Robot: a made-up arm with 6 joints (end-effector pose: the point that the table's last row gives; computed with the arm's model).
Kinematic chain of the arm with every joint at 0, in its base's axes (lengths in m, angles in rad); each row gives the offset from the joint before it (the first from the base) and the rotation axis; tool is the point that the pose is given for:
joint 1: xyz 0 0 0.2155 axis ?
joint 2: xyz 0 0.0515 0 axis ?
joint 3: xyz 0 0 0.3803 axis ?
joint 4: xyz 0 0 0.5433 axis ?
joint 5: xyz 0 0 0 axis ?
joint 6: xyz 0 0 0.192 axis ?
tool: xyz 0 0 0
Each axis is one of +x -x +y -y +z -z.
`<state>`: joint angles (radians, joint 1 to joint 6).
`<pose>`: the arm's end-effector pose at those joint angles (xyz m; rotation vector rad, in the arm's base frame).
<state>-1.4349 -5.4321 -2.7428 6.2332 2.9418 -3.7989</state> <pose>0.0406 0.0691 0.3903 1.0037 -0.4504 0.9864</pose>
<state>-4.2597 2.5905 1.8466 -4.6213 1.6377 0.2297</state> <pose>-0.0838 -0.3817 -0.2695 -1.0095 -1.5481 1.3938</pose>
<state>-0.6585 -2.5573 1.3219 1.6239 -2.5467 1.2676</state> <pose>-0.4857 0.3050 0.0302 0.7243 1.8805 -1.2358</pose>
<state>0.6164 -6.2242 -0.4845 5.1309 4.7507 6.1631</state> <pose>-0.3562 0.0256 1.0645 -0.0391 -1.7680 -0.7857</pose>
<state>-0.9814 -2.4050 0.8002 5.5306 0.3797 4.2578</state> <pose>-0.5415 0.8149 -0.0388 -1.5329 0.8913 2.2210</pose>
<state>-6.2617 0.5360 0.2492 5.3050 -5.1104 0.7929</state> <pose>0.7027 -0.0802 0.9095 0.8216 1.4738 -0.5218</pose>
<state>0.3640 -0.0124 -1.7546 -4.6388 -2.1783 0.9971</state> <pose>-0.3664 -0.2527 0.5226 0.1196 1.4534 -0.8830</pose>
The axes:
joint 1: +z
joint 2: +y
joint 3: +y
joint 4: +z
joint 5: +y
joint 6: +z

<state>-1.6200 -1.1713 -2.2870 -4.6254 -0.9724 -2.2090</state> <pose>-0.0985 0.1656 -0.2599 -1.3174 -1.8544 0.7791</pose>
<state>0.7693 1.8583 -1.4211 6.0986 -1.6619 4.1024</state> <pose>0.2394 0.3523 0.6636 1.3082 -0.3125 -1.3113</pose>
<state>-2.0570 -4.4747 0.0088 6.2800 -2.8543 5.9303</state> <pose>-0.2960 -0.6706 0.0911 -0.9863 -0.8589 -2.1394</pose>
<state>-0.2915 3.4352 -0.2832 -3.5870 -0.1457 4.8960</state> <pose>-0.1255 0.0789 -0.8815 -2.1827 -2.1195 0.1889</pose>
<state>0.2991 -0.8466 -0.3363 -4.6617 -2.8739 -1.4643</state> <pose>-0.5883 -0.1806 0.6053 2.5652 0.0799 1.7757</pose>
